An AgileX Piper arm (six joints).
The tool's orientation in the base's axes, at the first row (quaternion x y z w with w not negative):
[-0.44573 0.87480 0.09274 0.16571]
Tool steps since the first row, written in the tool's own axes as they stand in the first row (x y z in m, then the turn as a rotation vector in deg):
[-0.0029 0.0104 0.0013 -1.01 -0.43 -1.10]
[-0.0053 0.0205 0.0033 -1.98 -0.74 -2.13]
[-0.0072 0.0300 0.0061 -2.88 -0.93 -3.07]
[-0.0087 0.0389 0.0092 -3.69 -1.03 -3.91]
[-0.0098 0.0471 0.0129 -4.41 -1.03 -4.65]
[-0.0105 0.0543 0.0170 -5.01 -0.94 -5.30]
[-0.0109 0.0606 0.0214 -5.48 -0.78 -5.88]
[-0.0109 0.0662 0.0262 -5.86 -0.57 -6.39]
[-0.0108 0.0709 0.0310 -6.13 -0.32 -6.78]
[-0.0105 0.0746 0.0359 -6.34 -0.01 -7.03]
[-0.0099 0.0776 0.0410 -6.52 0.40 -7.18]
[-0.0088 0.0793 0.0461 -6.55 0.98 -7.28]
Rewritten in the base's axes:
[-0.0066 0.0087 0.0000 0.67 0.16 1.39]
[-0.0130 0.0170 -0.0008 1.24 0.39 2.70]
[-0.0191 0.0248 -0.0025 1.70 0.66 3.91]
[-0.0249 0.0321 -0.0047 2.05 0.95 4.99]
[-0.0301 0.0389 -0.0076 2.29 1.26 5.94]
[-0.0347 0.0449 -0.0111 2.41 1.56 6.77]
[-0.0387 0.0503 -0.0149 2.42 1.83 7.49]
[-0.0423 0.0550 -0.0193 2.35 2.08 8.10]
[-0.0451 0.0592 -0.0237 2.21 2.30 8.57]
[-0.0473 0.0627 -0.0283 2.02 2.56 8.89]
[-0.0490 0.0656 -0.0332 1.76 2.89 9.10]
[-0.0499 0.0673 -0.0383 1.28 3.22 9.21]

